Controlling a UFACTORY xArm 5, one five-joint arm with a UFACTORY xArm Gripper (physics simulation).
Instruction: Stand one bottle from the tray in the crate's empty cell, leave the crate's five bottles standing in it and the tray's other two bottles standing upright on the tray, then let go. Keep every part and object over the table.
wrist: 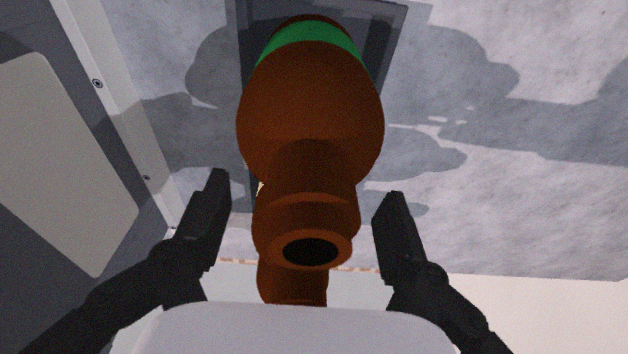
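Places are measured from the arm's base along level axes (x back, y right, z up), in millimetres.
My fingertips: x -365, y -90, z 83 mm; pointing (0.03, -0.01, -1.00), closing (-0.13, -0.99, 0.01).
For each thing: its top centre in the pictures, then the offset to it from my fingertips. "spot": a spot on its surface instead. Level surfaces: height alone.
- dark tray, a spot on its surface: [396, 37] spot: dy -55, dx +63, dz -82 mm
- crate, a spot on its surface: [102, 70] spot: dy +145, dx +36, dz -81 mm
- pale panel, centre of its top: [28, 226] dy +161, dx -18, dz +12 mm
- mottled grey table top, height of its surface: dz -107 mm
A brown bottle [310, 110] with a green band stands upright on the dark tray [396, 37], in the middle of the wrist view. Its open mouth faces the camera. Behind its neck, part of another brown bottle [292, 287] shows; its lower part is hidden, and the tray's third bottle cannot be made out separately. My gripper [307, 196] is open, with one finger to each side of the front bottle's neck in the view and a gap on both sides. At the left is a dark grey wall with a light rim, apparently the crate [102, 70]; its cells and bottles do not show.
A pale panel [65, 165] is on the crate's side at the left. The mottled grey table top [525, 210] extends to the right, with shadows across it. Its far edge shows low in the view, with a patterned strip and a pale floor beyond.
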